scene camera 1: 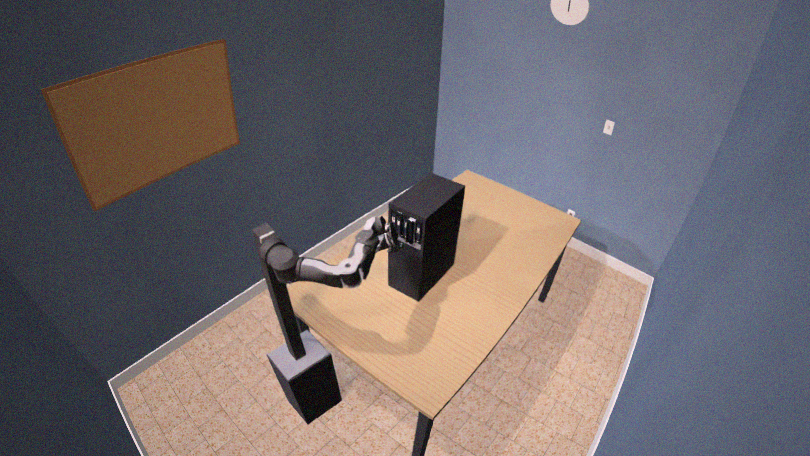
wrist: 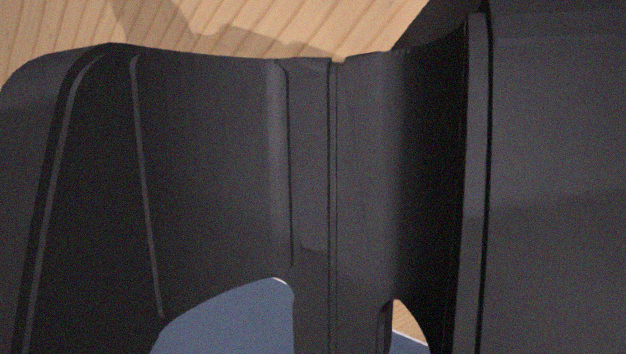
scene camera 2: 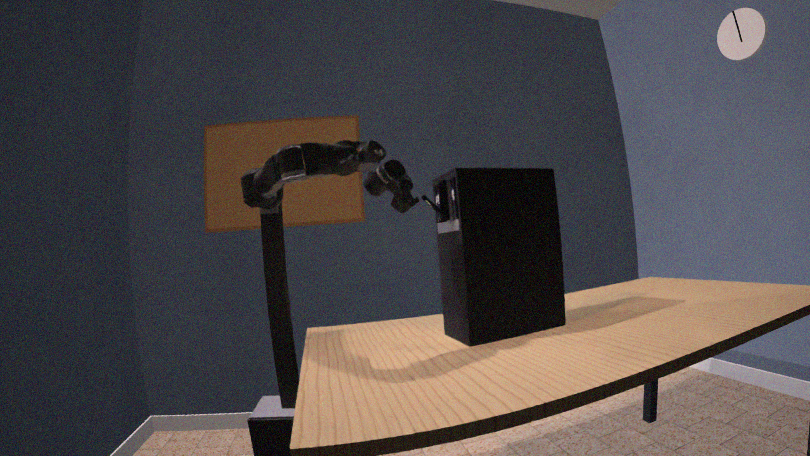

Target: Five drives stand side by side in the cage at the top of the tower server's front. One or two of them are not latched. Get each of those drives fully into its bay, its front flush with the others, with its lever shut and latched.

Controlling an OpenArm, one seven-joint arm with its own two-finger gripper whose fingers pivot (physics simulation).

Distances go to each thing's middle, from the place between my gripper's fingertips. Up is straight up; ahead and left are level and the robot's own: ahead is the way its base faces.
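There's a black tower server [scene camera 2: 501,275] that's 14 cm below my hand, 26 cm ahead of it and 9 cm to the left of it. I also see a box-shaped base [scene camera 1: 313,392], and that one's far below my hand, far behind it and far to the left of it.
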